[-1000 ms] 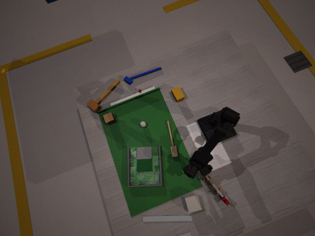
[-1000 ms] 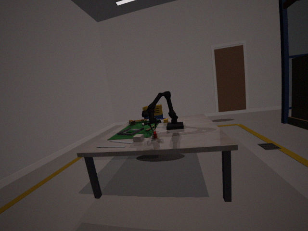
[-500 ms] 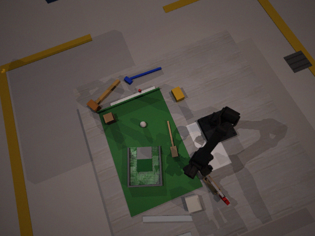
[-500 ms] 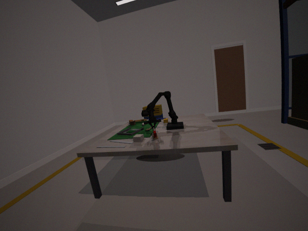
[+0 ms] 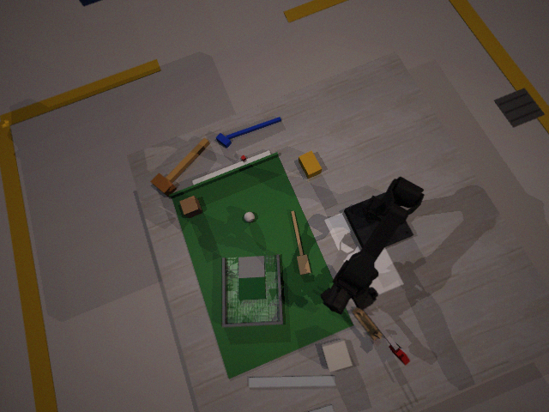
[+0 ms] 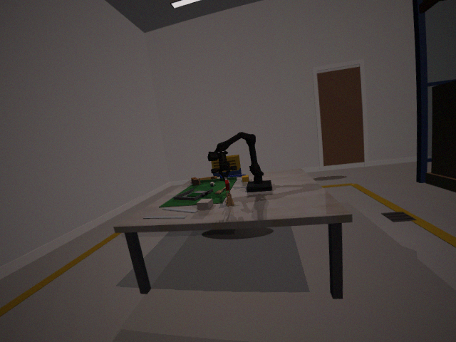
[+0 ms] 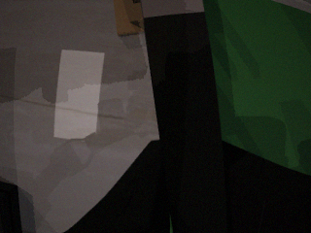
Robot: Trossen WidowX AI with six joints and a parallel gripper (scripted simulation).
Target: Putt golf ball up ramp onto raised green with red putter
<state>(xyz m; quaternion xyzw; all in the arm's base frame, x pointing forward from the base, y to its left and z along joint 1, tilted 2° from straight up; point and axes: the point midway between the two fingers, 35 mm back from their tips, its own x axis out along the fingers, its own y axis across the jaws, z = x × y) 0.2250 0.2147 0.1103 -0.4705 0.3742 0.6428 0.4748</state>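
Now: gripper tip 11 cm to the right of the red putter, 3 cm below it and 3 cm past it. Also, from my gripper tip: yellow block 51 cm to the right, 10 cm below, 8 cm behind; white golf ball 39 cm to the right, 23 cm ahead, 10 cm below; wooden cube 52 cm to the right, 43 cm ahead, 9 cm below.
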